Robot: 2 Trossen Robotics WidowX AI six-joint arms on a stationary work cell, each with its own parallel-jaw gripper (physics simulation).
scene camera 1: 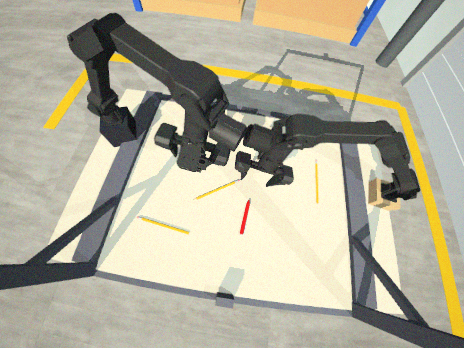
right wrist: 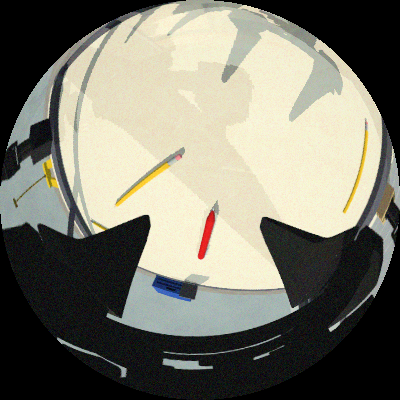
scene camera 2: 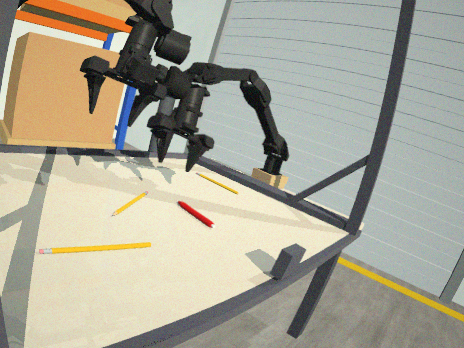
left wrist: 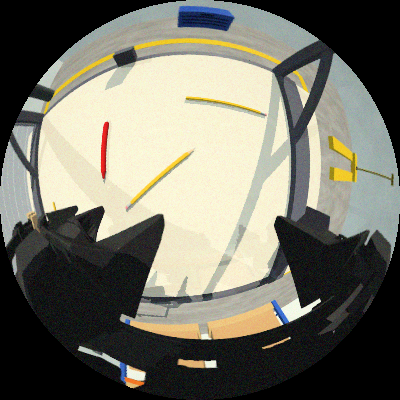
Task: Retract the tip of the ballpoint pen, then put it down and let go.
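Pixels of known places: left gripper, between the fingertips: [scene camera 2: 110, 120] [left wrist: 222, 220]; right gripper, between the fingertips: [scene camera 1: 253, 182] [right wrist: 207, 222] [scene camera 2: 174, 167] [left wrist: 87, 207]; left arm's base, origin of its link: [scene camera 1: 113, 118]; right arm's base, origin of its link: [scene camera 1: 388, 192] [scene camera 2: 271, 172] [left wrist: 31, 225].
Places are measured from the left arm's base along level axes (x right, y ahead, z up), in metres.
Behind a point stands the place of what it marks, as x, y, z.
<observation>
The red ballpoint pen [scene camera 1: 245, 217] {0.456, 0.384, -0.095} [scene camera 2: 195, 214] {0.459, 0.374, -0.098} [left wrist: 104, 150] {0.446, 0.382, -0.097} [right wrist: 206, 236] {0.441, 0.393, -0.094} lies flat on the pale table top [scene camera 1: 280, 260] {0.624, 0.457, -0.106} [scene camera 2: 200, 280] {0.562, 0.150, -0.106}. Its tapered end points toward the arms; whether the tip is out is too small to tell. My right gripper [scene camera 1: 256, 181] {0.360, 0.434, -0.030} [scene camera 2: 175, 166] {0.360, 0.434, -0.030} [right wrist: 207, 222] {0.360, 0.434, -0.030} is open and empty, above the table and beyond the pen's tapered end in scene camera 1. In the right wrist view the pen shows between its fingers but is well below them. My left gripper [scene camera 1: 192, 150] [scene camera 2: 111, 119] {0.282, 0.250, 0.066} [left wrist: 222, 220] {0.282, 0.250, 0.066} is open and empty, higher and farther left.
A yellow pencil [scene camera 1: 217, 190] {0.334, 0.314, -0.100} [scene camera 2: 131, 203] {0.335, 0.305, -0.102} [left wrist: 160, 179] {0.328, 0.304, -0.101} [right wrist: 147, 183] {0.329, 0.343, -0.101} lies left of the pen in scene camera 1; a second pencil [scene camera 1: 165, 225] {0.412, 0.113, -0.100} [scene camera 2: 95, 248] {0.407, 0.097, -0.101} lies farther left, a third [scene camera 1: 317, 182] {0.402, 0.704, -0.099} [scene camera 2: 217, 183] {0.399, 0.702, -0.103} to the right. A dark block [scene camera 1: 225, 299] {0.669, 0.252, -0.049} [scene camera 2: 288, 261] {0.673, 0.222, -0.063} stands at the table edge. The grippers are close together.
</observation>
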